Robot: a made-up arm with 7 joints. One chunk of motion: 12 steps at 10 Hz.
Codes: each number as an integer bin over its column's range. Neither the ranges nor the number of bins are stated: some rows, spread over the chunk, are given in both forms.
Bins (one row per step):
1: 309 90 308 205 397 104 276
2: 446 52 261 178 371 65 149
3: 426 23 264 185 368 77 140
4: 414 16 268 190 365 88 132
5: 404 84 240 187 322 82 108
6: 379 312 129 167 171 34 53
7: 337 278 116 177 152 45 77
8: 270 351 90 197 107 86 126
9: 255 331 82 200 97 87 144
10: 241 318 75 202 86 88 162
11: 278 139 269 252 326 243 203
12: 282 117 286 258 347 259 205
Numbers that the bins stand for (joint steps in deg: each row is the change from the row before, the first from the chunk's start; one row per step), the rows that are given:
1: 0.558 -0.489 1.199 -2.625 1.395 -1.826 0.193
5: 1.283 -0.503 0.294 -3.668 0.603 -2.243 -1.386
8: 0.261 0.124 -1.702 -3.089 -1.669 -2.168 -1.216
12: 0.352 -0.425 0.906 0.445 0.867 1.116 -0.474
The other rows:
2: 1.604 -0.578 0.573 -4.189 1.121 -2.566 -1.000
3: 1.451 -0.646 0.613 -3.784 1.089 -2.338 -1.085
4: 1.360 -0.662 0.666 -3.494 1.057 -2.130 -1.160
6: 1.093 0.033 -1.183 -4.826 -0.993 -3.155 -1.902
7: 0.772 -0.047 -1.356 -4.247 -1.194 -2.946 -1.677
9: 0.146 0.077 -1.809 -2.915 -1.775 -2.149 -1.047
10: 0.039 0.047 -1.902 -2.799 -1.891 -2.130 -0.878
11: 0.322 -0.374 0.680 0.097 0.645 0.813 -0.493

